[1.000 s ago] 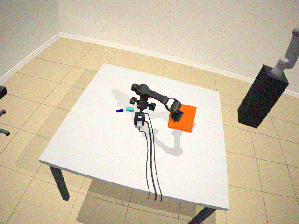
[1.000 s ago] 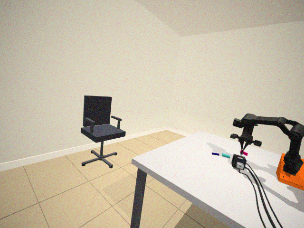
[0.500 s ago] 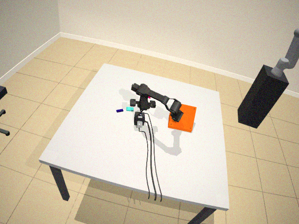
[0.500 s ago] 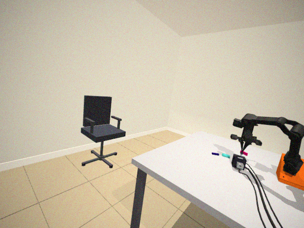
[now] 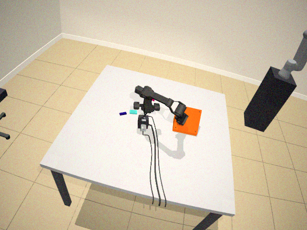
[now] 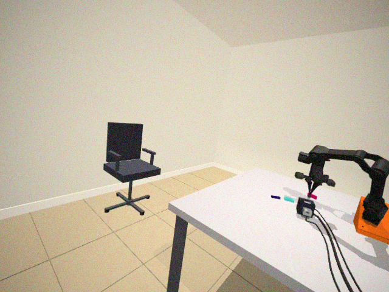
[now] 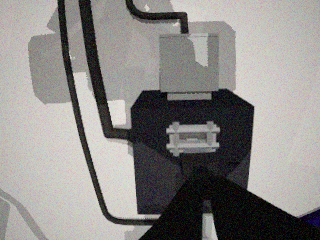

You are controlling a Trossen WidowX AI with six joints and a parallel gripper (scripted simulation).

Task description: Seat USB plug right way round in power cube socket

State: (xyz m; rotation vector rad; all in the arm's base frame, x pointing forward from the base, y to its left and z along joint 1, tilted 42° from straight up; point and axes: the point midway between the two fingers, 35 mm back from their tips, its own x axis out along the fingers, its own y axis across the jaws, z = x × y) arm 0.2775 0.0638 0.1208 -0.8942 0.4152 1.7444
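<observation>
Now: the USB plug 20 mm below my gripper tip. Also, from my gripper tip: cyan block 120 mm ahead, 120 mm to the right, 130 mm below; magenta block 40 mm ahead, 360 mm to the right, 120 mm below.
</observation>
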